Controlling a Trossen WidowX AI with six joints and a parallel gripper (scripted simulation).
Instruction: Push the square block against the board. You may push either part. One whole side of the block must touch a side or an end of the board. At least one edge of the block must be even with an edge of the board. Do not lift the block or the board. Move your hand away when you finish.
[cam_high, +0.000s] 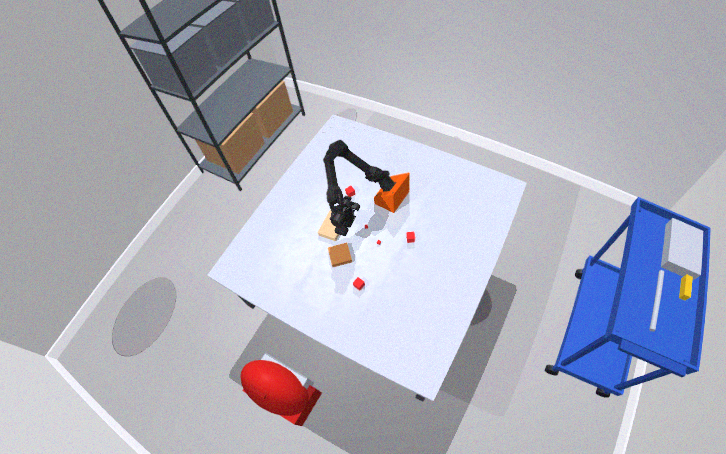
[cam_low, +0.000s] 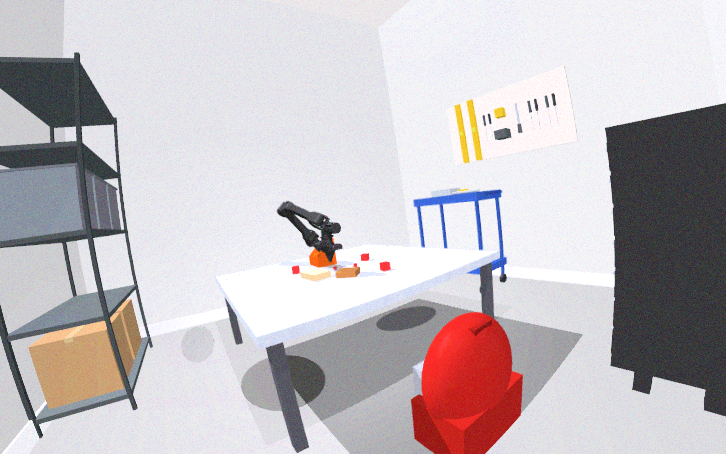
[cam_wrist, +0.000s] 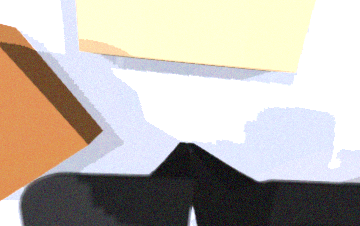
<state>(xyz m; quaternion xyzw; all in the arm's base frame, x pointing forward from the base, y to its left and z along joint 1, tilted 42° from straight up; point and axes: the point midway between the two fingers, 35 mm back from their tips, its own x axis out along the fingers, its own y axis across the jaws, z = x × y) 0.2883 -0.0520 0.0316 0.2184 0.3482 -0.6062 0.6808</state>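
Right now my gripper tip is 10 cm to the left of the tan board, 4 cm above it and 2 cm short of it. The rest, counted from my gripper tip: square block (14 cm ahead, 4 cm below, 3 cm to the left).
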